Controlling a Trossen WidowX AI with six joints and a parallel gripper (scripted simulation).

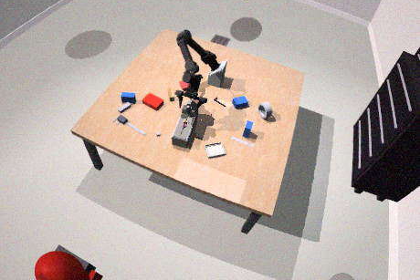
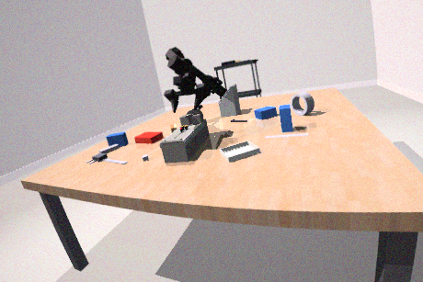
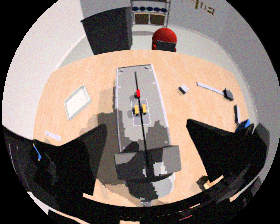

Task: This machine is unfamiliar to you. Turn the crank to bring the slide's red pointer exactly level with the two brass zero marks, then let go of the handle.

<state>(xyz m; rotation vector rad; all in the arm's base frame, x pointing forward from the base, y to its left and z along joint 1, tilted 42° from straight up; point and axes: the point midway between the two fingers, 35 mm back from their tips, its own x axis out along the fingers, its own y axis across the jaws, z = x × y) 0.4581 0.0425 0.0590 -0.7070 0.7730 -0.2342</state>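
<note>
Right now my gripper tip is 140 mm past the dark crank handle, 20 mm above it and 10 mm to the left of it. From my gripper tip the other things lie so: red block: 280 mm to the right, 120 mm below, 80 mm behind; then white tray: 220 mm to the left, 130 mm below, 100 mm ahead; then red pointer: 70 mm ahead, 60 mm below, 10 mm to the left.
</note>
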